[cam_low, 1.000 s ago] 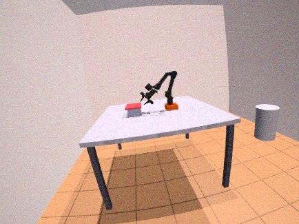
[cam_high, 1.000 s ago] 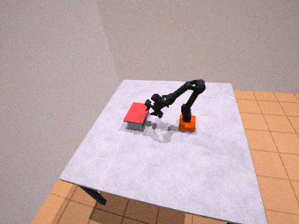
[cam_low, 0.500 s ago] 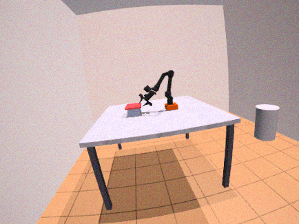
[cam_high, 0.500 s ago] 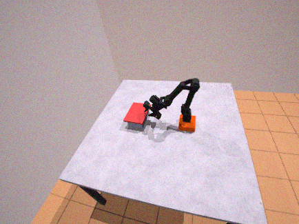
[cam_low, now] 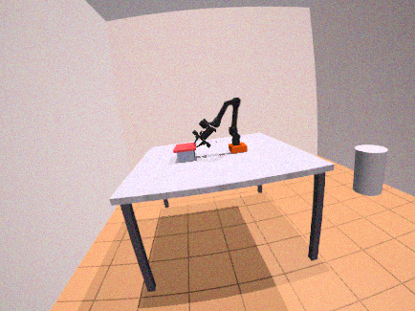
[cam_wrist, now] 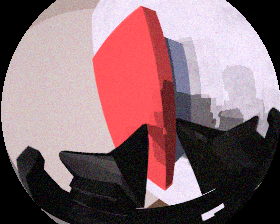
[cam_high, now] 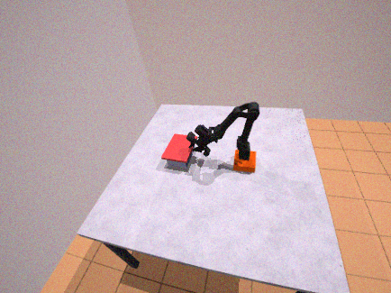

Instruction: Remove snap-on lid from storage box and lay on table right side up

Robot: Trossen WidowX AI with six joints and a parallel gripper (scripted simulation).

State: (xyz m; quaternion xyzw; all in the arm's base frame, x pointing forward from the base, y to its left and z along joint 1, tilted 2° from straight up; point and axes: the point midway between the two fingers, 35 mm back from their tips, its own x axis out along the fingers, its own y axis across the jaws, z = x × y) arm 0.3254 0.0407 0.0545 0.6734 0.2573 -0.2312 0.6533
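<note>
Right now my gripper tip is 7 cm short of the lid and 1 cm below it. Also, from my gripper tip: storage box: 7 cm ahead, 4 cm below.
</note>
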